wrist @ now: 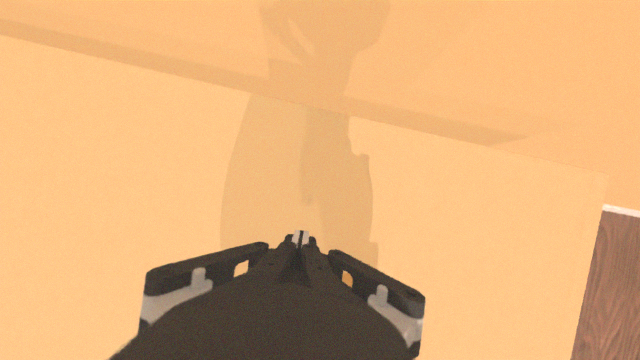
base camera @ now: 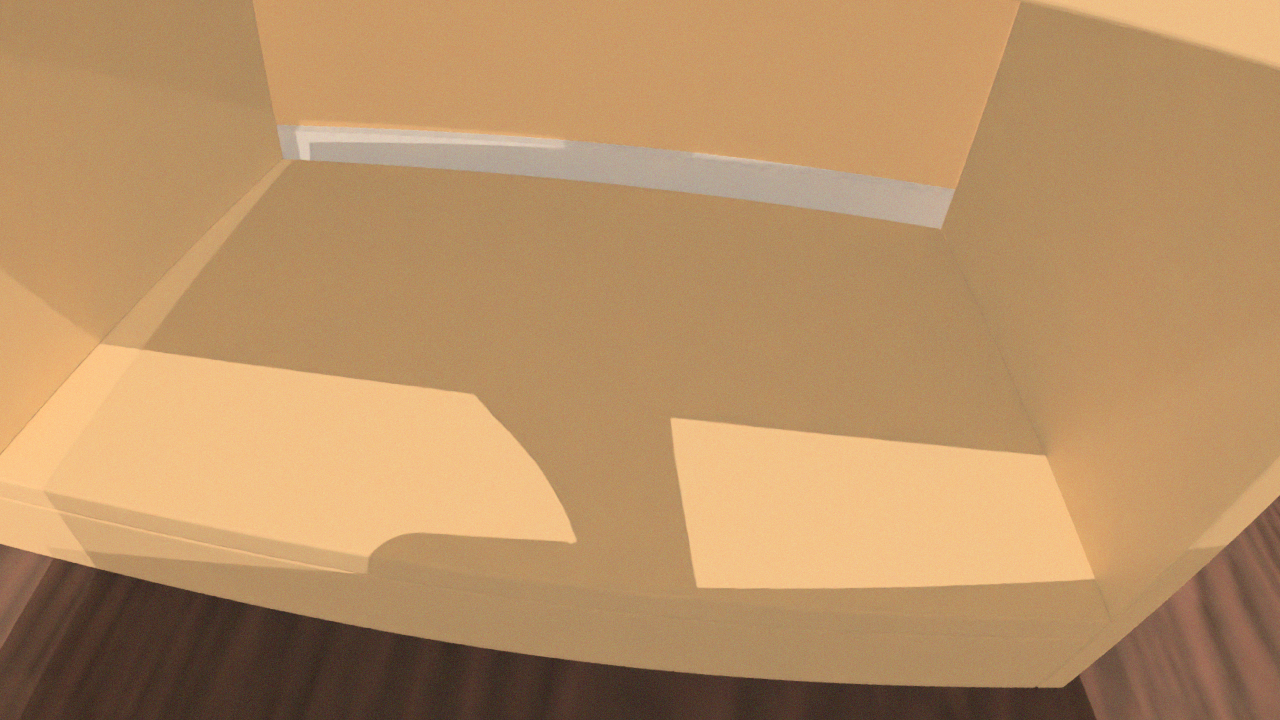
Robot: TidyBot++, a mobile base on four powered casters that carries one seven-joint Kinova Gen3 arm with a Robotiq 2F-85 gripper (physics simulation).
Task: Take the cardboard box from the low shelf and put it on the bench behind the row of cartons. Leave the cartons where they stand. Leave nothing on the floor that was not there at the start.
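Places are measured from the arm's base along level axes (x back, y down, z right), in millimetres.
Where they show: gripper, fingertip midpoint: (wrist: 300, 240).
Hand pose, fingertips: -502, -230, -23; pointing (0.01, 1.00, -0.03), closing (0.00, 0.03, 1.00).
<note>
After its pixels a point has its place, as x, y, z.
My gripper (wrist: 300, 240) @(-502, -230, -23) is shut, with its fingertips together and nothing between them. It points at a smooth pale tan surface (wrist: 150, 150) @(-570, -214, -189), and the arm's shadow falls across that surface. How far the fingertips are from it is hard to tell. In the base camera view, a pale tan shelf unit (base camera: 1118, 268) @(-384, 205, 267) fills most of the picture; its bottom board (base camera: 581, 295) @(-476, 317, -12) carries patches of light and shadow. No separate cardboard box or row of cartons can be made out in either view, and the bench cannot be identified.
A grey strip (base camera: 626, 171) @(-679, 327, 16) shows between the bottom board and the tan back panel (base camera: 626, 71) @(-692, 239, 9). The unit's left side panel (base camera: 116, 161) @(-472, 227, -308) rises close by. Dark wooden floor (base camera: 358, 676) @(-249, 396, -114) (wrist: 610, 290) @(-213, 396, 1458) shows below the unit's front edge and at the wrist view's right edge.
</note>
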